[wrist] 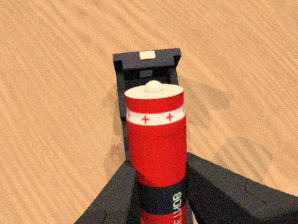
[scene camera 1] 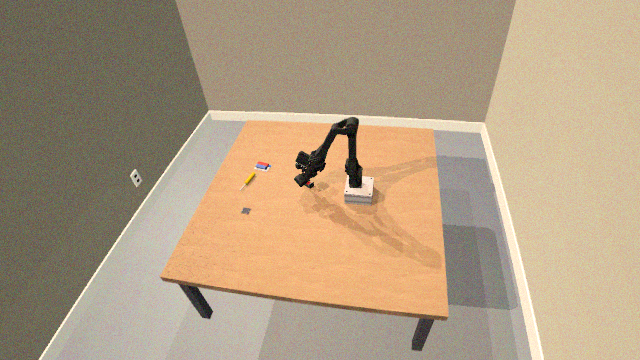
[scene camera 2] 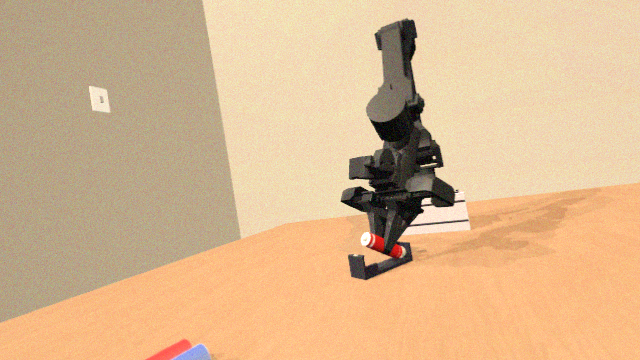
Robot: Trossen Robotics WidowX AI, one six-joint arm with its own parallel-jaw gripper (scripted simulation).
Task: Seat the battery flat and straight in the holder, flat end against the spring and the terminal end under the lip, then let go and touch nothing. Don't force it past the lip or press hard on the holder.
Labels:
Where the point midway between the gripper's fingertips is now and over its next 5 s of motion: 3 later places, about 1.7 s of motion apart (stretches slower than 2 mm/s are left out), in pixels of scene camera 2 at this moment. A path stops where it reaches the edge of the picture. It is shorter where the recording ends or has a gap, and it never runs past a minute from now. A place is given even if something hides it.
The gripper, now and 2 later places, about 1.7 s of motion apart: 381, 249; 380, 258; 379, 262

